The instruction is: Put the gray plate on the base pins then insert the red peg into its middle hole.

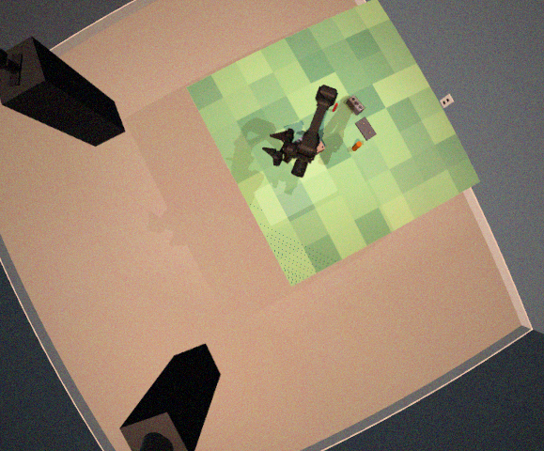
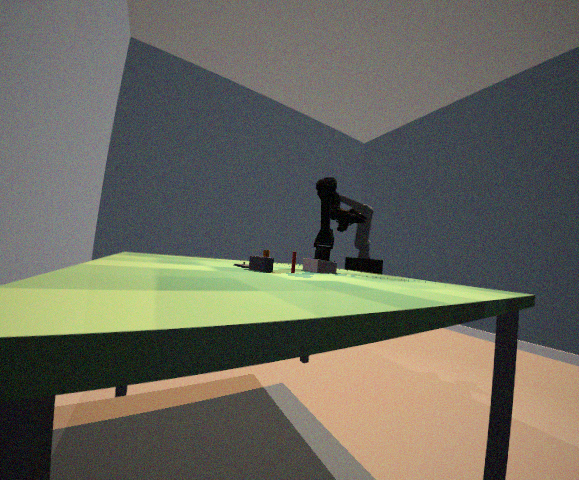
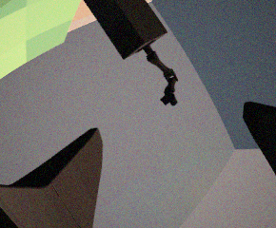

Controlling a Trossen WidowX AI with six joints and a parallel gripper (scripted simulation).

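My gripper tip is now 58 cm short of the gray plate, 8 cm to the right of it and 24 cm above it. Also, from my gripper tip: red peg (46 cm ahead, 11 cm to the left, 24 cm below); then gray base (59 cm ahead, 6 cm to the right, 27 cm below); then orange cylinder (48 cm ahead, 14 cm to the right, 24 cm below).
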